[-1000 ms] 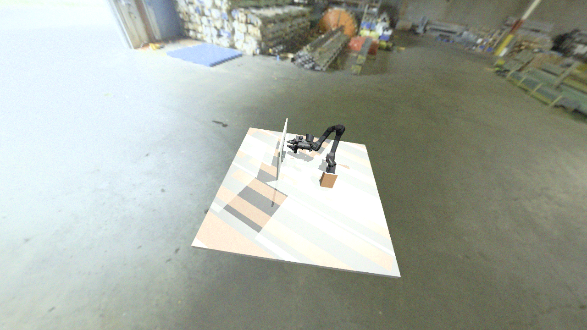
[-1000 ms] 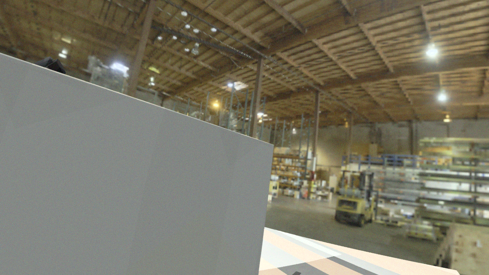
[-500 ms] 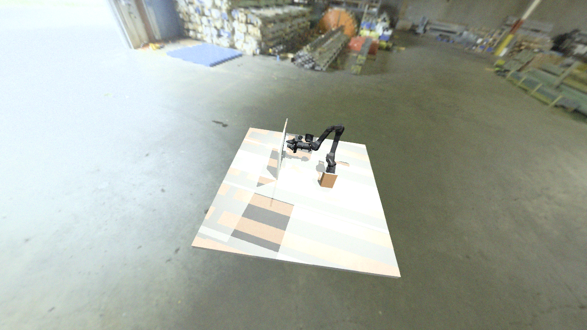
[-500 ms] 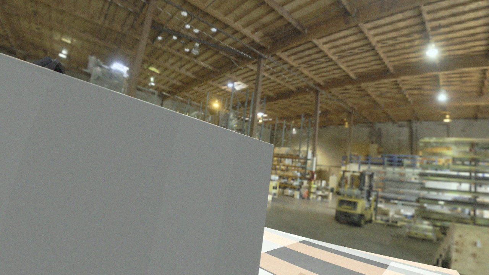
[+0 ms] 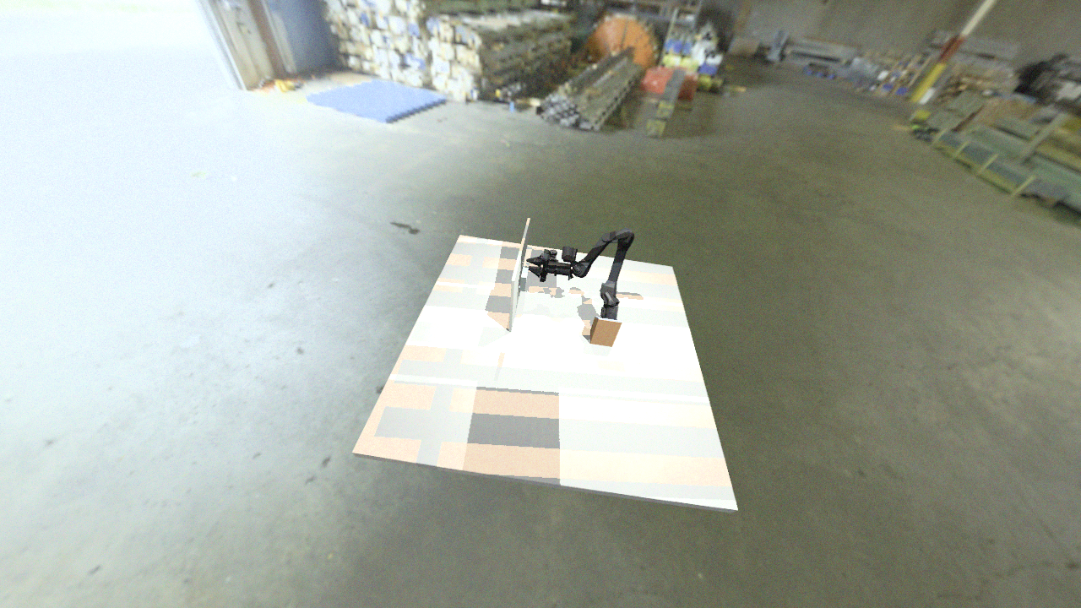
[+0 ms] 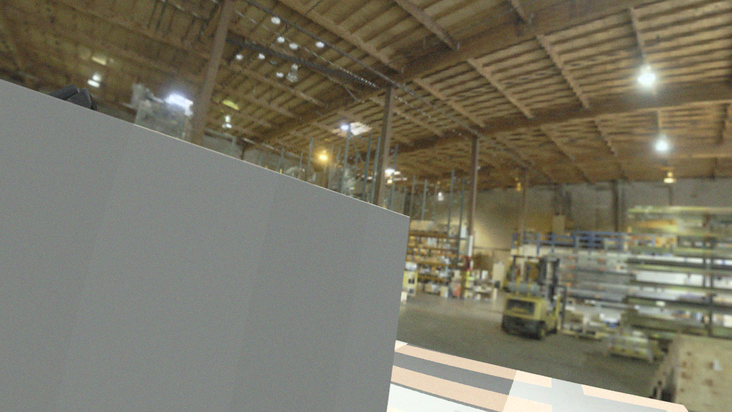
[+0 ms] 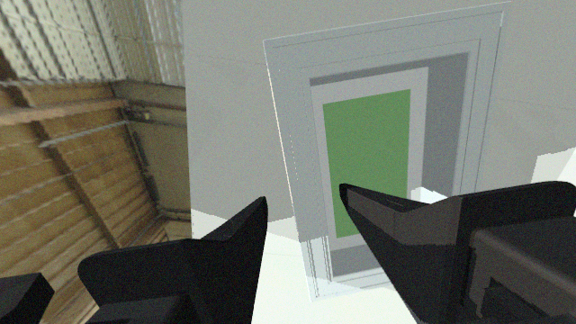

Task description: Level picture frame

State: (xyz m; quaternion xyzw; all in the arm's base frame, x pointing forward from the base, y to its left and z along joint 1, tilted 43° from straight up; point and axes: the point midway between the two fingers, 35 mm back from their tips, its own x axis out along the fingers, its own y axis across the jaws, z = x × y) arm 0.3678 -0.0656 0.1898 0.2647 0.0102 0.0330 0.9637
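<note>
The picture frame lies 50 mm below my gripper tip, 20 mm to the right of it and 10 mm ahead of it. Round my gripper tip: wall panel 70 mm below, 20 mm ahead.
</note>
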